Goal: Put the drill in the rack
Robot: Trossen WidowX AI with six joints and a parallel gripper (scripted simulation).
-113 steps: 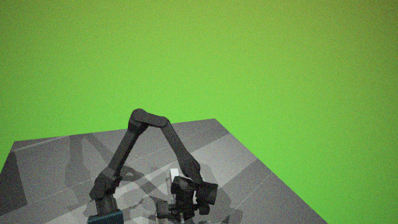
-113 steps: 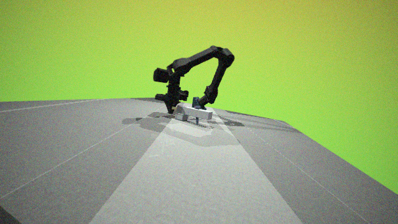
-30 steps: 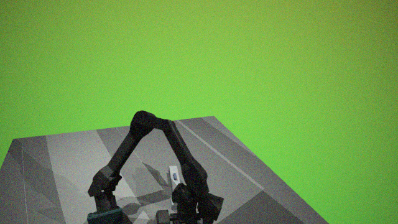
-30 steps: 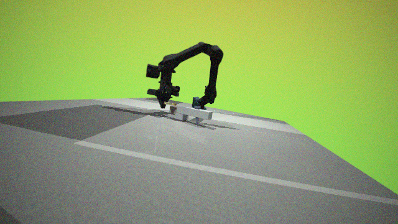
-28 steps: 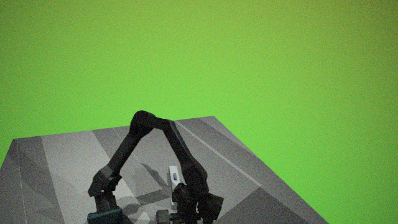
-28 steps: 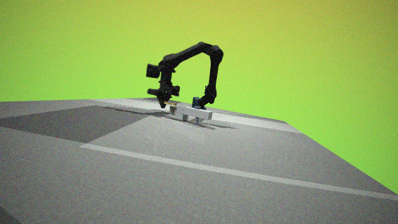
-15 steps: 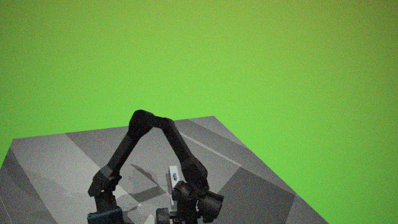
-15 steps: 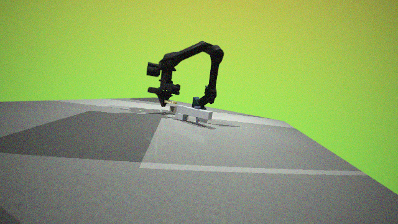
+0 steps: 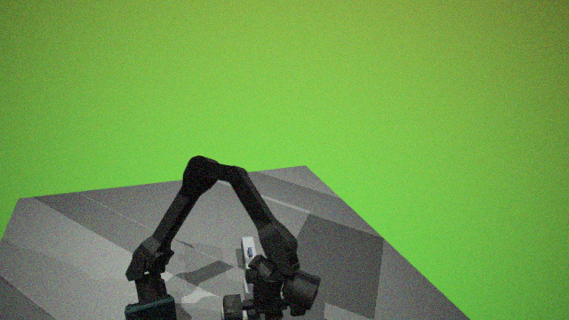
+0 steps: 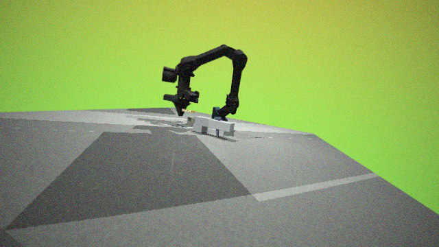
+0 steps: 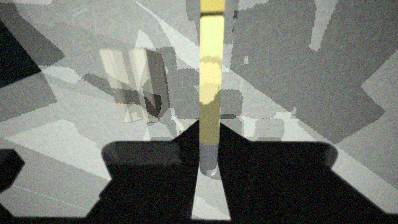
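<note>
Now: gripper tip 4 cm to the right of the yellow drill, 4 cm below it and 1 cm short of it. Round my gripper tip: grey slotted rack 6 cm behind, 5 cm to the left, 3 cm below; then grey block 19 cm to the left, 6 cm ahead; then blue key 21 cm to the left, 7 cm ahead, 1 cm above.
</note>
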